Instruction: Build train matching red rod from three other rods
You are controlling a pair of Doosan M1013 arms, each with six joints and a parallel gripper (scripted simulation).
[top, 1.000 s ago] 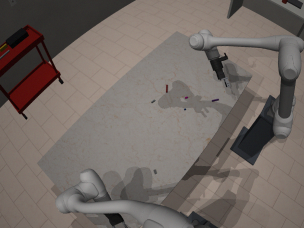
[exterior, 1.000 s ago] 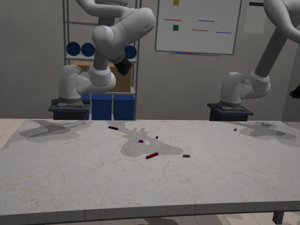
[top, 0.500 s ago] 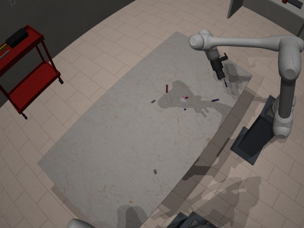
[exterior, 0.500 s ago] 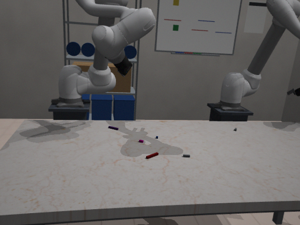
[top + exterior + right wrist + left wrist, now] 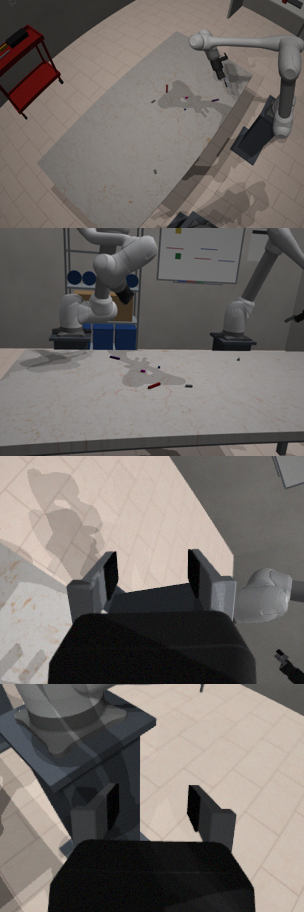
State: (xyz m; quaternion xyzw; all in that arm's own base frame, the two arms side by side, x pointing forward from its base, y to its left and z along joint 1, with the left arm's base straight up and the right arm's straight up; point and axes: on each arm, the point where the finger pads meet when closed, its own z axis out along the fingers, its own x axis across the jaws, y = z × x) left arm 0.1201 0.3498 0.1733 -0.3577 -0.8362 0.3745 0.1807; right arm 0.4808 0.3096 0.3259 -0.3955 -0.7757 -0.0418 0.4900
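Right now the purple rod is 320 mm below my right hand, 60 mm to the right of it and 60 mm ahead of it. Round my right hand: blue rod: 320 mm below, 190 mm ahead, 170 mm to the left; magenta rod: 320 mm below, 250 mm ahead, 80 mm to the left; red rod: 420 mm ahead, 320 mm below, 110 mm to the left.
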